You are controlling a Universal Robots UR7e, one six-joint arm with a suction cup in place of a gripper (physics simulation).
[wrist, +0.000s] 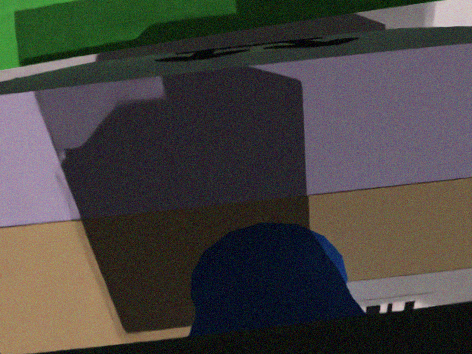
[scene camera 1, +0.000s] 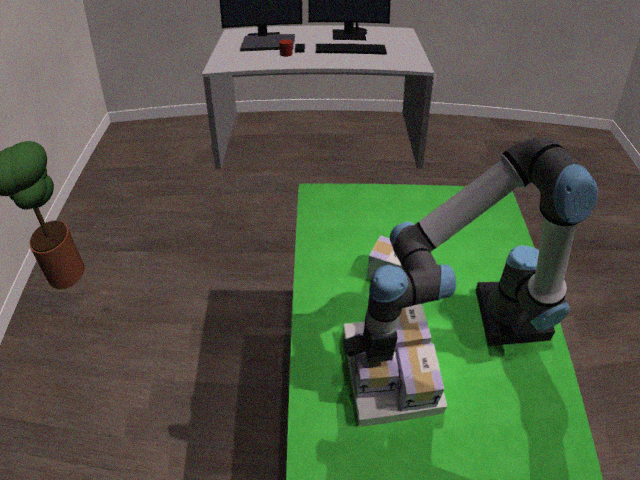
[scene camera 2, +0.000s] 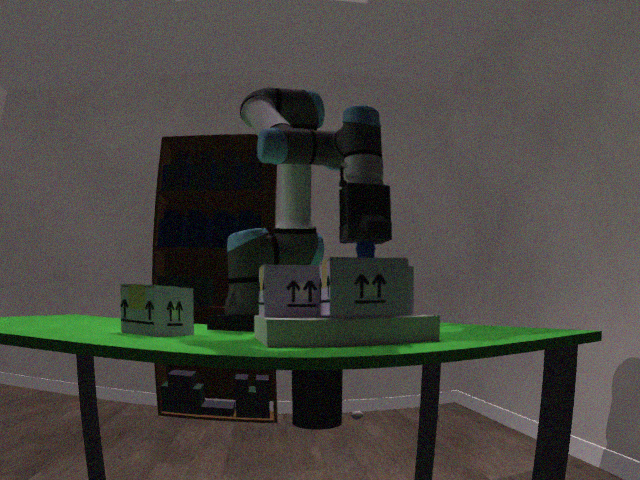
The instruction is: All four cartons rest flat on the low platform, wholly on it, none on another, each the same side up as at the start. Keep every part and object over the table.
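Places are measured from the arm's base along level axes (x right, y down, z ahead), in centimetres.
Pixels of known places: hand at its tool point: (wrist: 263, 253) (scene camera 2: 365, 267); arm's base at its link origin: (scene camera 1: 508, 307) (scene camera 2: 251, 314).
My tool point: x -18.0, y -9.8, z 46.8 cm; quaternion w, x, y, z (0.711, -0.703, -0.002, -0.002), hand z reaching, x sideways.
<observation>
For each thing: its top centre in the pictures, then the offset to it from my tool point. Level surfaces: height alone.
- front-left carton at its top centre: (wrist: 291, 291) (scene camera 2: 363, 260) (scene camera 1: 376, 353) dz -0.1, dx +0.5, dy -1.3 cm
- low platform at its top centre: (scene camera 2: 341, 317) (scene camera 1: 394, 364) dz -6.5, dx +3.0, dy +9.4 cm
- second carton at its top centre: (scene camera 2: 373, 268) (scene camera 1: 421, 368) dz -11.0, dx -5.1, dy -0.7 cm
- third carton at its top centre: (scene camera 2: 297, 266) (scene camera 1: 408, 318) dz -10.5, dx +11.0, dy -0.7 cm
- fourth carton at its top centre: (scene camera 2: 157, 286) (scene camera 1: 396, 251) dz -13.1, dx +40.5, dy +4.1 cm
- green table top at its surface level: dy +14.2 cm
My suction gripper (scene camera 1: 380, 357) (scene camera 2: 365, 250) (wrist: 270, 280) points down, its blue cup pressed on the top of the front-left carton (scene camera 1: 376, 383) (scene camera 2: 370, 286) (wrist: 385, 120). That carton is upright, over the low platform (scene camera 1: 382, 413) (scene camera 2: 351, 331) and at most barely raised; no clear gap shows. A second carton (scene camera 1: 419, 379) (scene camera 2: 409, 289) stands beside it at the front right. A third carton (scene camera 1: 413, 334) (scene camera 2: 279, 290) stands behind that one, its far part hidden by the arm in scene camera 1. The fourth carton (scene camera 1: 379, 258) (scene camera 2: 173, 312) stands upright on the green table top, off the platform.
The green table top (scene camera 1: 336, 222) (scene camera 2: 87, 330) carries the arm's black base (scene camera 1: 491, 320) on the right. The arm passes above the third and fourth cartons. The table's left edge is near the platform. A desk (scene camera 1: 315, 62) and a potted plant (scene camera 1: 56, 258) stand beyond the table.
</observation>
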